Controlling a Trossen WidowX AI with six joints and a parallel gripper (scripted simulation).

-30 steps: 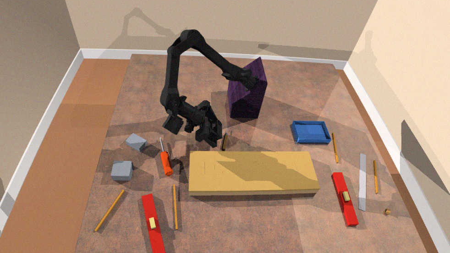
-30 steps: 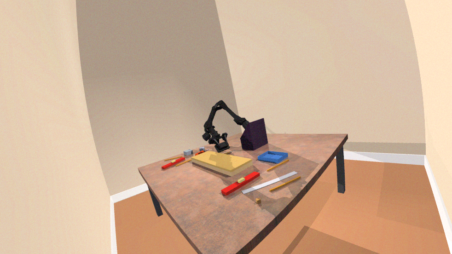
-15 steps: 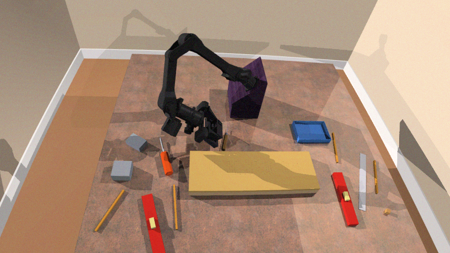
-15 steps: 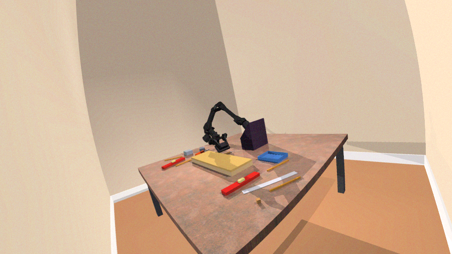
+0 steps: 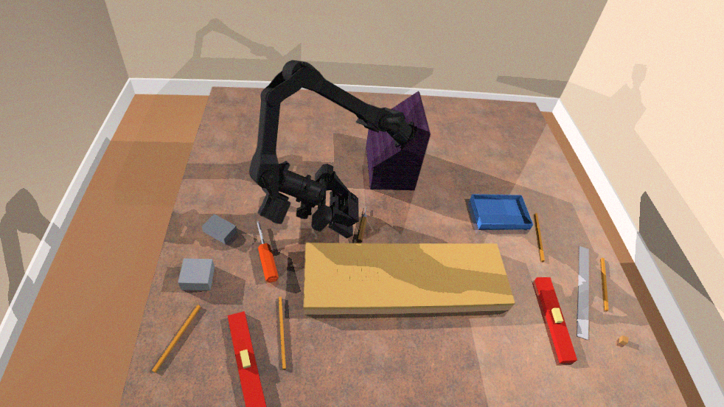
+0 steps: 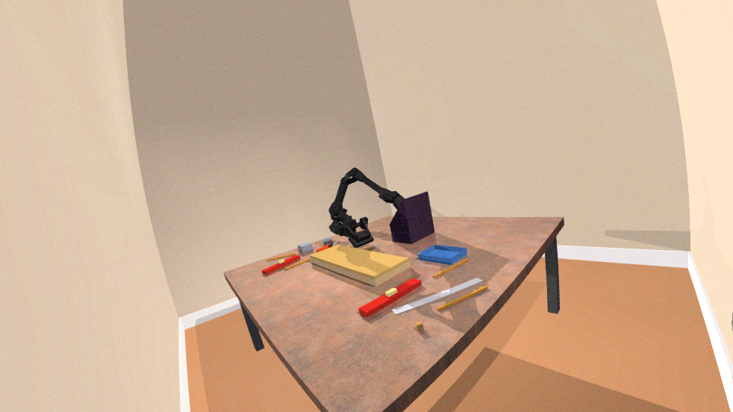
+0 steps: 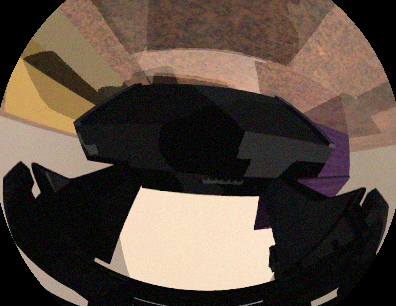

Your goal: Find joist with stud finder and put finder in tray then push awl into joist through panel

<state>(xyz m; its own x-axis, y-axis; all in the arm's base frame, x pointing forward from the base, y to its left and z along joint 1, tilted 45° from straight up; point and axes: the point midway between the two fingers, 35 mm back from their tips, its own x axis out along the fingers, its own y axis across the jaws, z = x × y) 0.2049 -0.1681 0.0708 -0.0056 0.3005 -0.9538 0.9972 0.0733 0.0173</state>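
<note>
My gripper tip is now 20 mm past the awl, 40 mm to the right of it and 70 mm above it. Also, from my gripper tip: white strip (170 mm ahead, 660 mm to the left, 80 mm below); blue tray (80 mm behind, 460 mm to the left, 70 mm below); stud finder (20 mm behind, 10 mm below).
</note>
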